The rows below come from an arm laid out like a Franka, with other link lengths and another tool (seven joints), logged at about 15 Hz.
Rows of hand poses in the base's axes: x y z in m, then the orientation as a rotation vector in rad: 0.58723, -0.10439, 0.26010, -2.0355, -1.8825, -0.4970; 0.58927, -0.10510, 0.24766, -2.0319, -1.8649, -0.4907; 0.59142, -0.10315, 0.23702, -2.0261, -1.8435, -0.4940; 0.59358, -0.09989, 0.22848, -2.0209, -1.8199, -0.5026; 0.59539, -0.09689, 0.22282, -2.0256, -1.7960, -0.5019; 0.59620, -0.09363, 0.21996, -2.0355, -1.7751, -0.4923; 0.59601, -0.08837, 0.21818, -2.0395, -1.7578, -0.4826; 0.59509, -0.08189, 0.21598, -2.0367, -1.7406, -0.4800; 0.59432, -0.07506, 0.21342, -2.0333, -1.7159, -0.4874; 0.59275, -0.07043, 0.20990, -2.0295, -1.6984, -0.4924; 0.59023, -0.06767, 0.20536, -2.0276, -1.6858, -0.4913; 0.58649, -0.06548, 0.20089, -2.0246, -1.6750, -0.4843; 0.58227, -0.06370, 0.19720, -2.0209, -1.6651, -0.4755; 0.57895, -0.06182, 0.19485, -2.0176, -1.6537, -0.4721; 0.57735, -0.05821, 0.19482, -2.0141, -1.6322, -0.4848; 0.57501, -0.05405, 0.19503, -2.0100, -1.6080, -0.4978; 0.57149, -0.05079, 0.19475, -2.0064, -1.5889, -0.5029
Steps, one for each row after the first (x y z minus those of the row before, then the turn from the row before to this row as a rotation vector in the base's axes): 0.00204, -0.00071, -0.01244, 0.0095, 0.0139, -0.0040; 0.00215, 0.00195, -0.01064, 0.0162, 0.0106, -0.0058; 0.00216, 0.00326, -0.00854, 0.0189, 0.0083, -0.0079; 0.00181, 0.00300, -0.00566, 0.0099, 0.0112, -0.0124; 0.00081, 0.00326, -0.00286, 0.0020, 0.0136, -0.0127; -0.00019, 0.00526, -0.00178, 0.0035, 0.0135, -0.0079; -0.00092, 0.00648, -0.00220, 0.0100, 0.0110, -0.0053; -0.00077, 0.00683, -0.00256, 0.0177, 0.0086, -0.0101; -0.00157, 0.00463, -0.00352, 0.0133, 0.0066, -0.0064; -0.00252, 0.00276, -0.00454, 0.0075, 0.0074, -0.0042; -0.00374, 0.00219, -0.00447, 0.0053, 0.0106, -0.0017; -0.00422, 0.00178, -0.00369, 0.0046, 0.0115, -0.0006; -0.00332, 0.00188, -0.00235, 0.0069, 0.0087, -0.0026; -0.00160, 0.00361, -0.00003, 0.0176, 0.0035, -0.0104; -0.00234, 0.00416, 0.00021, 0.0194, 0.0047, -0.0114; -0.00352, 0.00326, -0.00028, 0.0139, 0.0070, -0.0078
